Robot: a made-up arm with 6 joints.
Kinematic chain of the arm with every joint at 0, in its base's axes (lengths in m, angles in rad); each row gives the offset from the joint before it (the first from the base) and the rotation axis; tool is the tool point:
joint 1: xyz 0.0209 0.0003 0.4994 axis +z
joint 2: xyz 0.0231 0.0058 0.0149 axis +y
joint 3: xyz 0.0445 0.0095 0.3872 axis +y
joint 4: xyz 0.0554 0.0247 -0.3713 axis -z
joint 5: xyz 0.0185 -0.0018 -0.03 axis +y
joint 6: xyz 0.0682 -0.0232 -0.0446 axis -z
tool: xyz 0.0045 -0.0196 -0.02
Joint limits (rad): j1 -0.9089..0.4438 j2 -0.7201..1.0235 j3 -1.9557..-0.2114 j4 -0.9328..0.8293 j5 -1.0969..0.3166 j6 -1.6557..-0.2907
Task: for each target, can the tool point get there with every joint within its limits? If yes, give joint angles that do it. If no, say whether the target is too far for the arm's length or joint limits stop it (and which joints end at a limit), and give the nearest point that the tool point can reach.
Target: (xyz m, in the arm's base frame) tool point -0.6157 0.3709 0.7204
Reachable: no: joint limits stop it (at a limit: joint 2, joint 3, joint 4, joint 5) | nearest point -0.1578 0.1043 1.2139 | short by 0.724 m
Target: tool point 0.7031 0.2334 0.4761
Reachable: yes | joints 0.2954 0.8552 -1.4110 -0.0527 -0.4783 -1.4786
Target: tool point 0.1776 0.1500 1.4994
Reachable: no: too far | nearest point 0.1560 0.1232 1.3320 | short by 0.171 m
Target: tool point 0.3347 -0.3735 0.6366
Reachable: yes | joints -0.7881 0.2346 -0.7843 0.5169 -0.8262 -1.5026
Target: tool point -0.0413 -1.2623 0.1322
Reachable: no: too far | nearest point 0.4063 -0.6048 0.3610 | short by 0.828 m
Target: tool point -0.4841 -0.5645 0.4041
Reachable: no: joint limits stop it (at a limit: joint 1, joint 3, joint 4) | nearest point 0.0762 -0.1965 0.3509 | short by 0.672 m
